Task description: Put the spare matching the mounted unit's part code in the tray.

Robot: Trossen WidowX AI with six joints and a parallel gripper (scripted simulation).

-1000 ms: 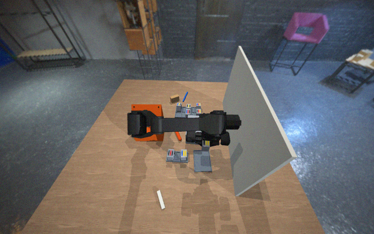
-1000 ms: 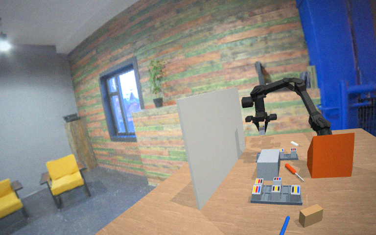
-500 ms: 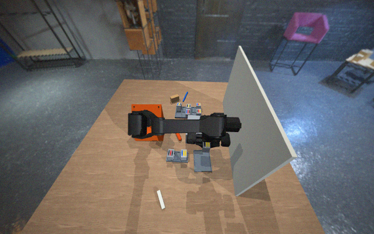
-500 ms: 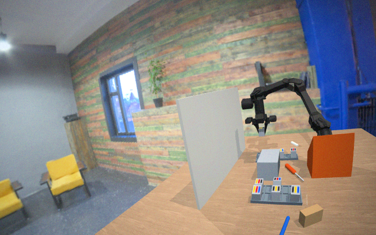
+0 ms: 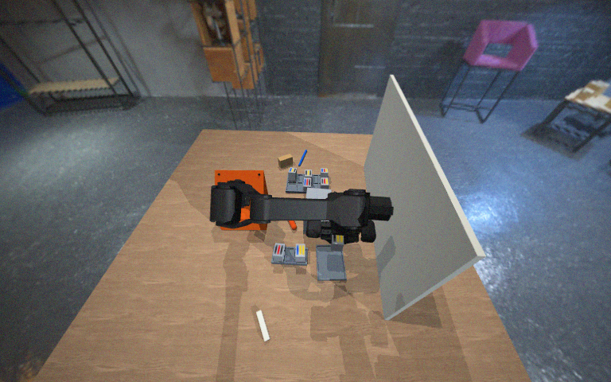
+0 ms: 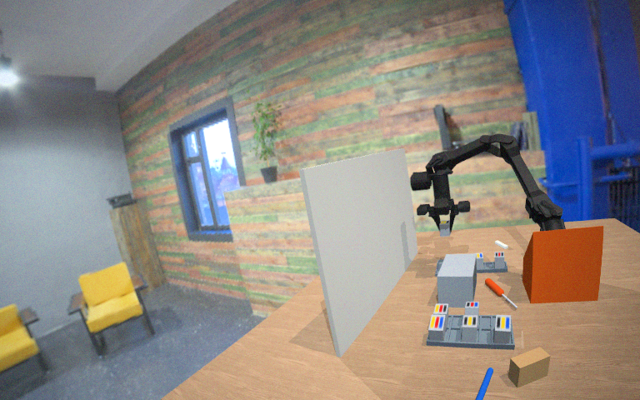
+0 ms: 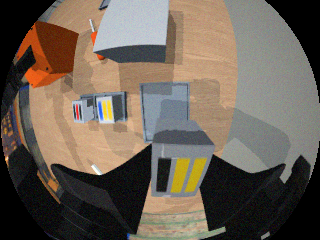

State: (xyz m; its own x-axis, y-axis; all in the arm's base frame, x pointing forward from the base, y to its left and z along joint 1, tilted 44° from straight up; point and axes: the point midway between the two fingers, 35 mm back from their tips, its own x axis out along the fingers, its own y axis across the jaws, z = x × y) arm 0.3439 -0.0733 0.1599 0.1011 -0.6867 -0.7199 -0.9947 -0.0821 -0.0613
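The grey tray lies 140 mm below my gripper tip and 10 mm behind it. From my gripper tip the other things lie so: grey panel 180 mm to the left, 170 mm ahead, 80 mm above; then grey spare 20 mm above; then grey mounted unit 190 mm to the left, 90 mm below, 70 mm behind.
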